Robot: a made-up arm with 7 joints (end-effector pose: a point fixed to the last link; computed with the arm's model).
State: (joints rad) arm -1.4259 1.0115 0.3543 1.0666 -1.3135 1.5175 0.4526
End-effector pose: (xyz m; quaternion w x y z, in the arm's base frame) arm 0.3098 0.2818 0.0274 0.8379 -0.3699 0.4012 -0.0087
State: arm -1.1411 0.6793 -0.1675 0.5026 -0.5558 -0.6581 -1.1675
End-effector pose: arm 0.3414 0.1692 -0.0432 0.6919 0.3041 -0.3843 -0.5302
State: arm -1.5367 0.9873 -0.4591 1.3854 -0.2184 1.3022 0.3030
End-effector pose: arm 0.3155 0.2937 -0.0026 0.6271 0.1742 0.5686 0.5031
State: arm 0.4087 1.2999 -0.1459 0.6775 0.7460 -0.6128 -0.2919
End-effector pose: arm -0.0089 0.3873 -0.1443 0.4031 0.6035 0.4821 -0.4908
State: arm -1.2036 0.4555 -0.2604 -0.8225 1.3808 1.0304 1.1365
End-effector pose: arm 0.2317 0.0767 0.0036 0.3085 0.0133 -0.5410 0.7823
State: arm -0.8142 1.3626 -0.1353 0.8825 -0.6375 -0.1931 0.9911
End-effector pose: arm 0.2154 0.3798 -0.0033 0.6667 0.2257 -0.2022 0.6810
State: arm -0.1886 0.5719 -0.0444 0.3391 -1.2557 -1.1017 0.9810
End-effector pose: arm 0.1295 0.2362 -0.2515 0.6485 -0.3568 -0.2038 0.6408
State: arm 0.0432 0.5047 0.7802 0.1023 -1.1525 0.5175 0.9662
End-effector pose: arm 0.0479 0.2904 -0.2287 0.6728 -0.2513 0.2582 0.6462
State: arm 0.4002 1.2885 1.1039 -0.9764 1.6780 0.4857 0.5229
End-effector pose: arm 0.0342 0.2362 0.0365 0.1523 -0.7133 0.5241 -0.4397
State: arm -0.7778 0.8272 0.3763 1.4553 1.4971 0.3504 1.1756
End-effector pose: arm 0.2109 0.3372 -0.2010 0.3063 0.8697 0.0962 0.3748
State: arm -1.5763 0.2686 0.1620 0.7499 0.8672 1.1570 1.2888
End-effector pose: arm 0.3959 0.0672 0.0112 0.4967 0.4025 -0.0058 0.7689
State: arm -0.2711 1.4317 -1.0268 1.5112 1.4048 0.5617 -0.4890
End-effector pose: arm 0.0565 0.4434 -0.0572 0.4133 -0.6286 -0.6580 0.0325
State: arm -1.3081 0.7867 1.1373 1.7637 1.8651 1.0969 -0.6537
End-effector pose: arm 0.3044 0.2734 -0.1198 0.6070 0.1460 0.7717 0.1211
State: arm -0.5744 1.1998 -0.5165 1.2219 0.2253 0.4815 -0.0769
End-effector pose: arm 0.1496 0.4025 -0.1334 0.4810 0.5778 0.6074 0.2565
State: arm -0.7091 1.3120 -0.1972 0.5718 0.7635 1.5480 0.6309
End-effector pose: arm 0.1931 0.3627 -0.0249 0.0733 0.6294 0.2592 0.7289
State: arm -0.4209 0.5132 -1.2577 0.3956 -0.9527 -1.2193 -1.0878
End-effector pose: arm 0.1233 0.0943 -0.3041 0.6326 -0.1374 -0.2062 -0.7338
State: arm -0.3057 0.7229 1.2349 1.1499 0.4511 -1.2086 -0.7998
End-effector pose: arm 0.0765 0.3513 -0.2210 0.9105 0.4132 0.0136 -0.0008
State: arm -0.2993 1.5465 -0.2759 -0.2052 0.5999 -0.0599 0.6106
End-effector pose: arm 0.1739 0.2811 -0.0382 0.5139 0.7866 -0.3395 -0.0444
